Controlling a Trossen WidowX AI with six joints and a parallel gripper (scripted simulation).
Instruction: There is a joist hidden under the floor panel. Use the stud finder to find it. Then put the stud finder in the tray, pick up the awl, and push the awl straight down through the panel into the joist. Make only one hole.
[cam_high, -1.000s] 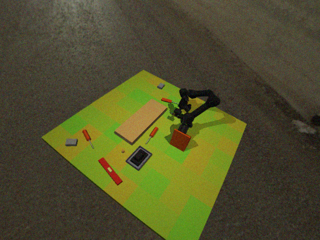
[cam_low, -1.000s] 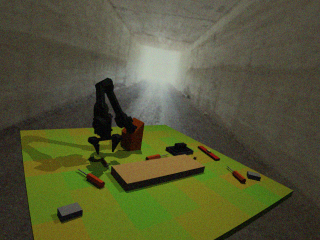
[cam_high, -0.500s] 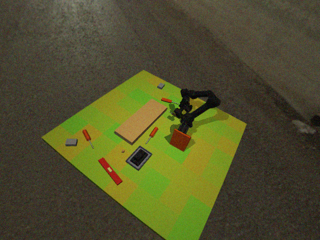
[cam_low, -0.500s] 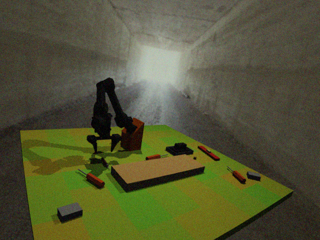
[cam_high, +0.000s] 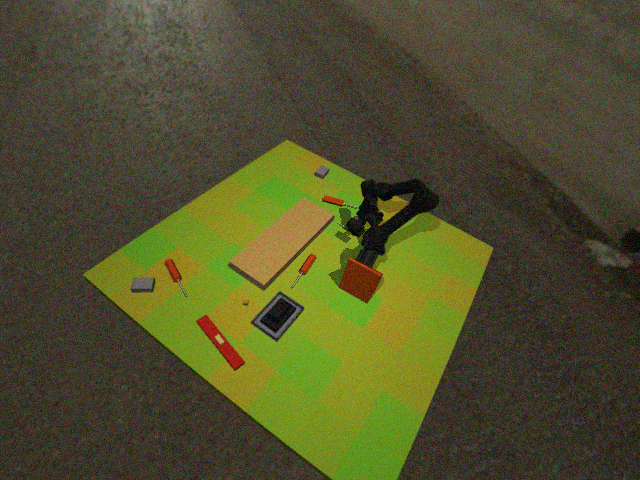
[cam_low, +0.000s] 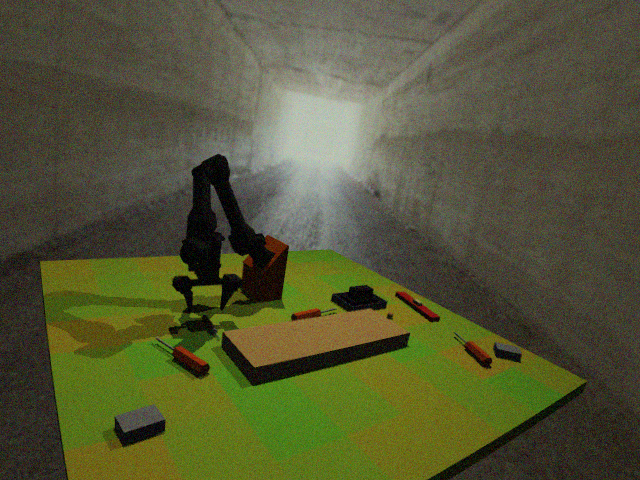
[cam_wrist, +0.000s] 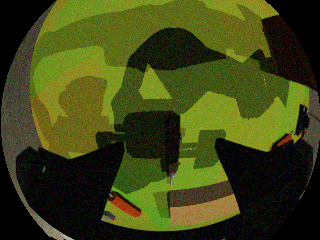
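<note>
My gripper tip is now 6 cm short of the awl and 3 cm above it. Round my gripper tip: grey tray: 6 cm ahead, 57 cm to the left, 2 cm below; tan cube: 19 cm ahead, 59 cm to the left, 3 cm below; stud finder: 6 cm ahead, 55 cm to the left, 1 cm above.
</note>
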